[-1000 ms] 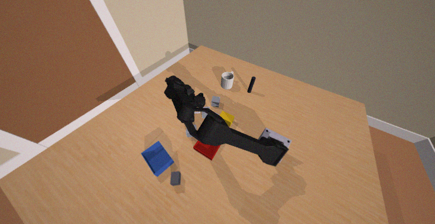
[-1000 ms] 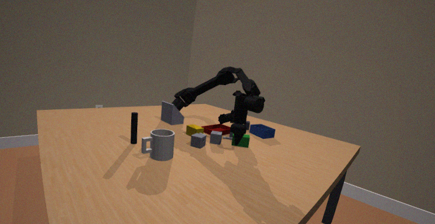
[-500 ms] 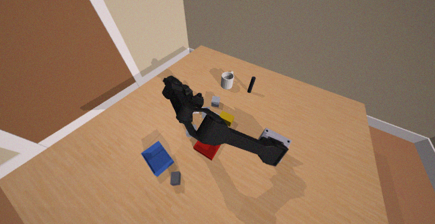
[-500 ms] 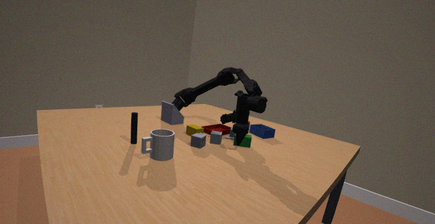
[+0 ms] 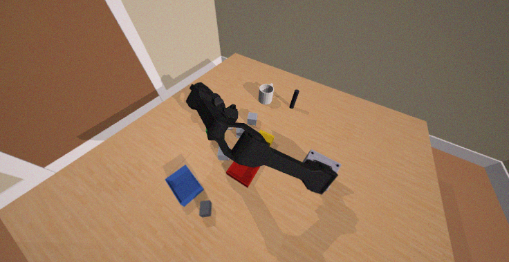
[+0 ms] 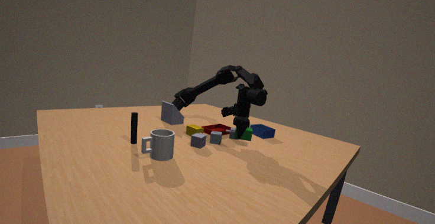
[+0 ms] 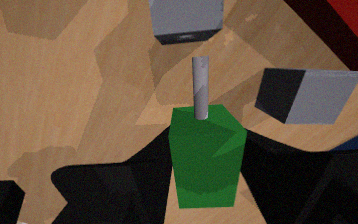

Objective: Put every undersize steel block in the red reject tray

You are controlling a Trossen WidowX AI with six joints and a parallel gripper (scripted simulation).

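My gripper tip is now 8 cm past the steel block, 6 cm to the left of it and 2 cm above it. The rest, counted from my gripper tip: red reject tray (18 cm behind, 7 cm to the left, 3 cm below); yellow gauge (17 cm behind, 8 cm to the right, 2 cm below); green gauge (1 cm behind, 1 cm to the right, 2 cm above).
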